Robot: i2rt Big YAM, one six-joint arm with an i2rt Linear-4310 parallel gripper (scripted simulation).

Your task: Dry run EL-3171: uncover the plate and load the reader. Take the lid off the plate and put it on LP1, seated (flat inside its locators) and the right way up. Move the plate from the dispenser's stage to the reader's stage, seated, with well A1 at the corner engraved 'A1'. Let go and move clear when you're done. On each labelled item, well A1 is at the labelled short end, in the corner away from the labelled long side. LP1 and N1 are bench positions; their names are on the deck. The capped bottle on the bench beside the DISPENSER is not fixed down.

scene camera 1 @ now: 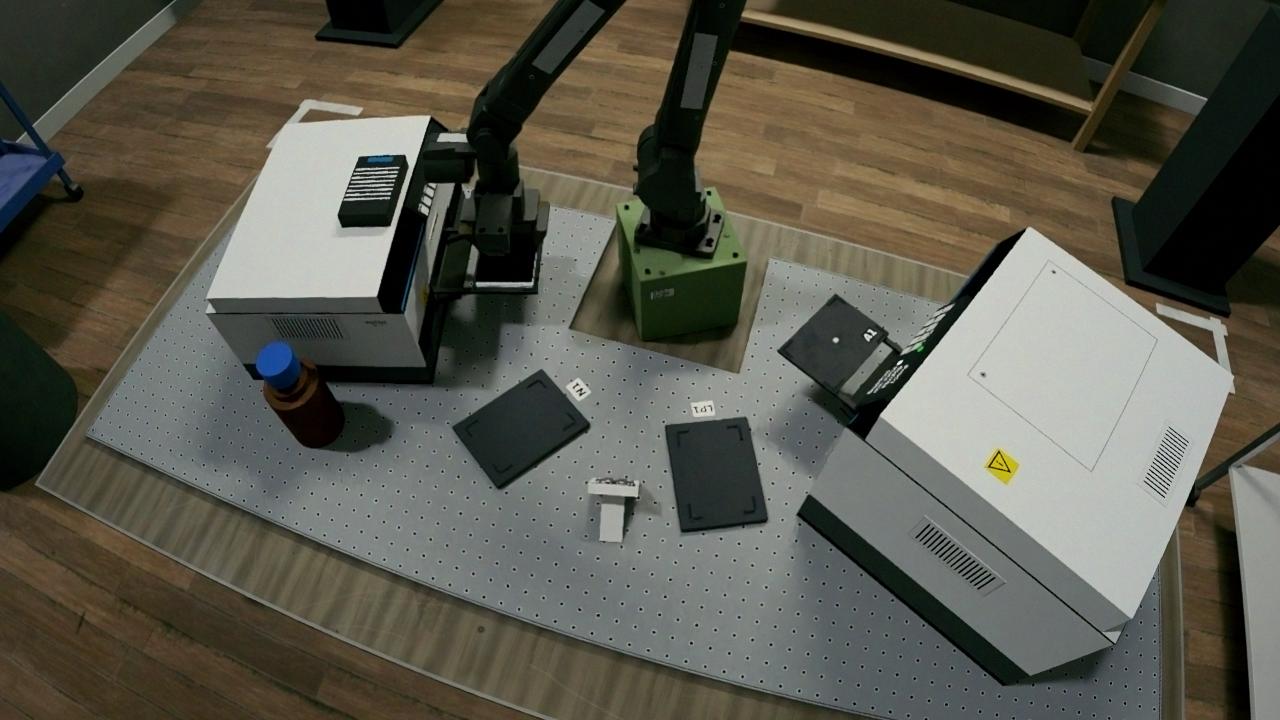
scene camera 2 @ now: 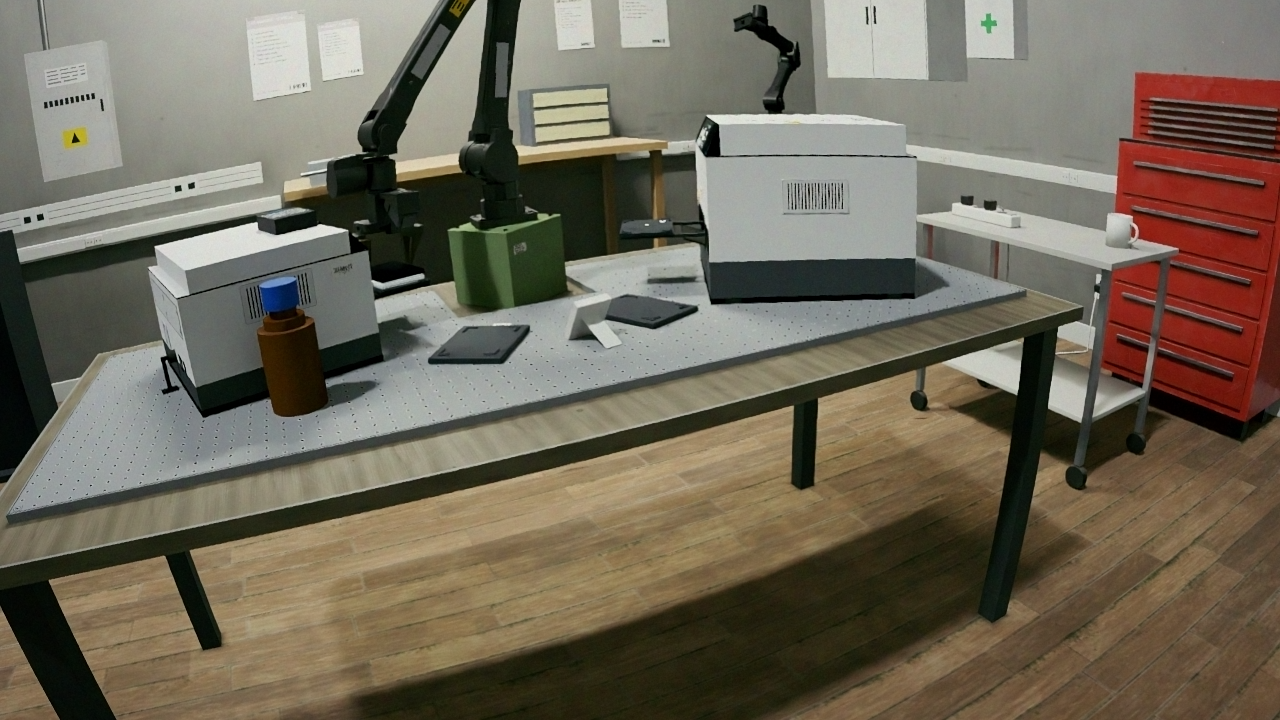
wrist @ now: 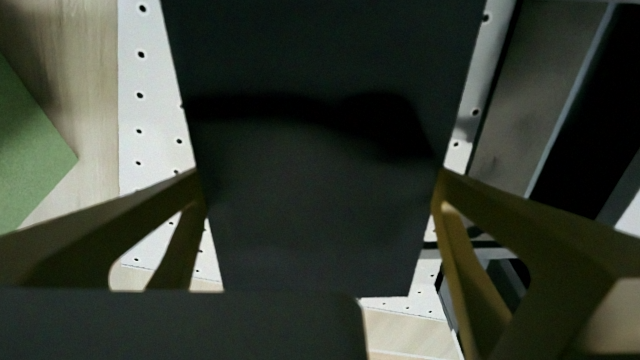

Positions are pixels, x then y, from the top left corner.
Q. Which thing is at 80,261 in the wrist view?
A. My gripper.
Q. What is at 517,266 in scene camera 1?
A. A dark lid.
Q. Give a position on a LP1 position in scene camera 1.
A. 714,471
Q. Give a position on a dark lid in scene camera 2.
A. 393,270
